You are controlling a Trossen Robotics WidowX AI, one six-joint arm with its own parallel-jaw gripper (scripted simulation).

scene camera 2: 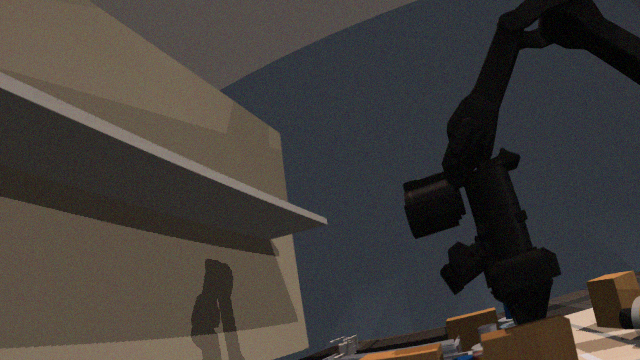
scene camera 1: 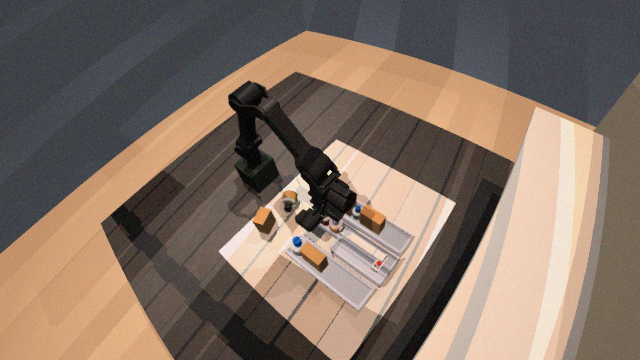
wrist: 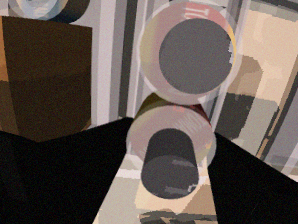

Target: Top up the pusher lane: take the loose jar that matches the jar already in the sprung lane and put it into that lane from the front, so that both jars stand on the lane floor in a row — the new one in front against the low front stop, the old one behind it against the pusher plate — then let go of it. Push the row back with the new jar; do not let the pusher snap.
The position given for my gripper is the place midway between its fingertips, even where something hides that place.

Note:
I see my gripper point(scene camera 1: 325, 217).
My gripper shows as well in the wrist view point(wrist: 170, 132).

